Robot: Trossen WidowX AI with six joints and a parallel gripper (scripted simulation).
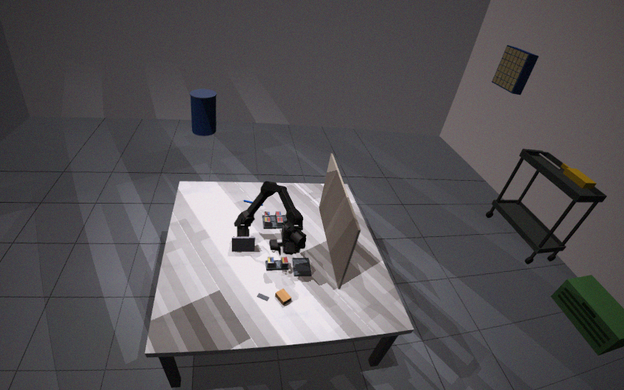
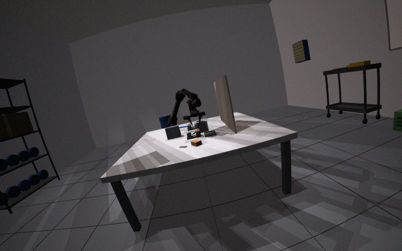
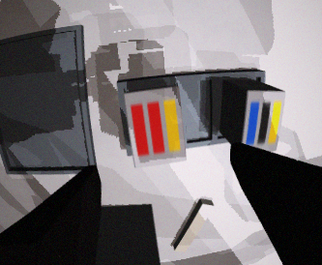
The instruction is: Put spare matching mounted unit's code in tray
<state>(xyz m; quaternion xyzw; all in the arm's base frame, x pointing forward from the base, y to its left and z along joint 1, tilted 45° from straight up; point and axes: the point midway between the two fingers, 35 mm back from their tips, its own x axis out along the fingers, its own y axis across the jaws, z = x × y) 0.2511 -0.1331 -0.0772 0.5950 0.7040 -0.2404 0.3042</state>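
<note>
My gripper tip is now 50 mm above the spare. Round my gripper tip: mounted unit: 40 mm ahead, 200 mm to the left, 50 mm below; then orange box: 10 mm behind, 220 mm to the right, 80 mm below; then holder: 40 mm behind, 90 mm below.
</note>
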